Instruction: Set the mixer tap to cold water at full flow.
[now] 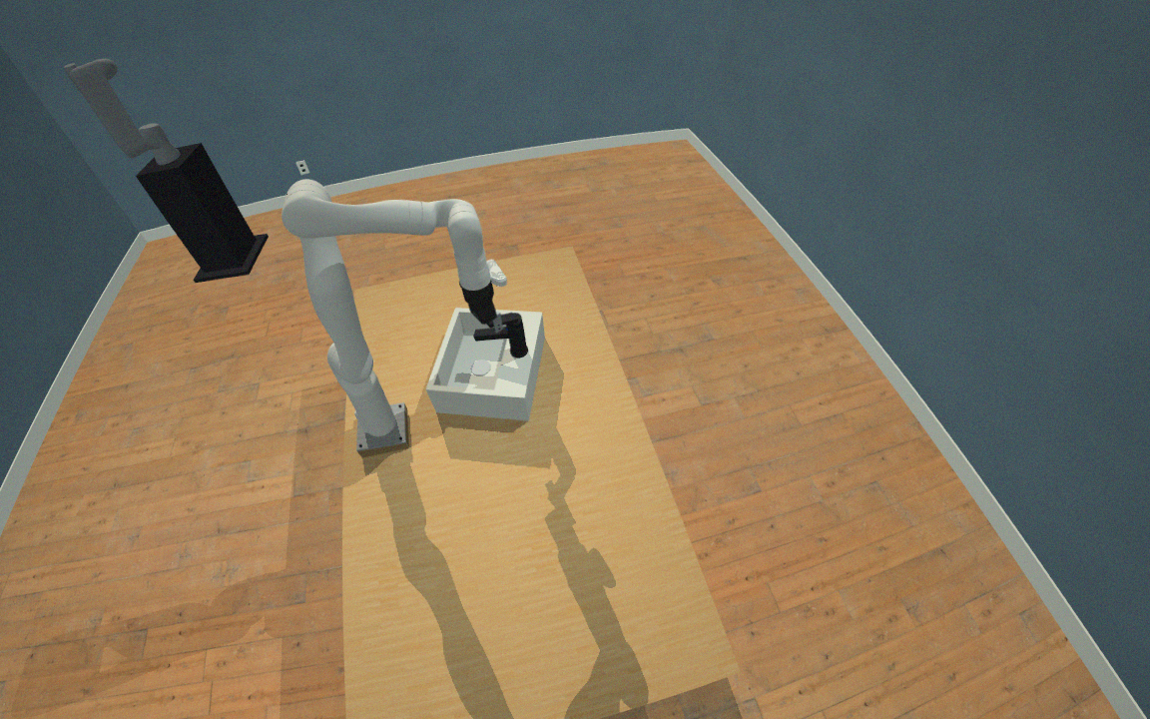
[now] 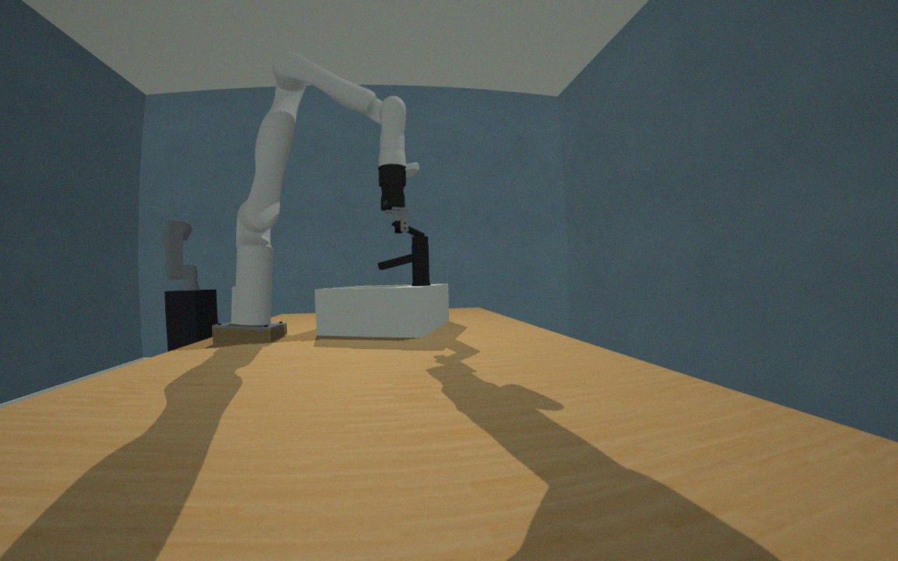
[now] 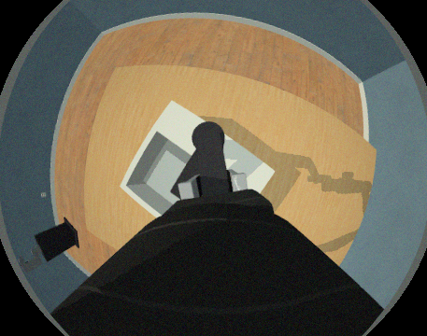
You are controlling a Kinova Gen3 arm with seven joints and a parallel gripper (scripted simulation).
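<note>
My gripper is now 20 mm short of the lever, 10 mm to the right of it and 10 mm above it. Round my hand: white basin (70 mm behind, 60 mm to the left, 250 mm below).
</note>
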